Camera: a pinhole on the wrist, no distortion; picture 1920 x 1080 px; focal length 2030.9 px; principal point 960.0 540.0 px. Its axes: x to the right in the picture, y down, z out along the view. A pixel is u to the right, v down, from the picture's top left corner.
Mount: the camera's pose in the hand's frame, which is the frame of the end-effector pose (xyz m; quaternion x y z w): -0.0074 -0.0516 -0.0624 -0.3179 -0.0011 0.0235 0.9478
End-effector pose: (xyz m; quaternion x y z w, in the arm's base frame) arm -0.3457 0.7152 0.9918 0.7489 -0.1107 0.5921 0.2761
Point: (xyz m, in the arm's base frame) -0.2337 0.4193 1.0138
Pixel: 1054 576
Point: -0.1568 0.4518 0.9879
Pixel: 1044 126
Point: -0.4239 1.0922 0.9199
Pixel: behind the camera
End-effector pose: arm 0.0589 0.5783 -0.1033 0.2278 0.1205 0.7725 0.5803
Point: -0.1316 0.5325 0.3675
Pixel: 1394 952
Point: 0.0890 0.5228 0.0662
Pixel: 851 204
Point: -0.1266 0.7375 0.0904
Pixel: outside the picture
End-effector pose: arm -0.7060 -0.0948 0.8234 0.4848 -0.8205 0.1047 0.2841
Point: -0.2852 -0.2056 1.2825
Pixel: behind the camera
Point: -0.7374 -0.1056 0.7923
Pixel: 1140 417
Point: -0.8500 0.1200 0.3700
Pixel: outside the picture
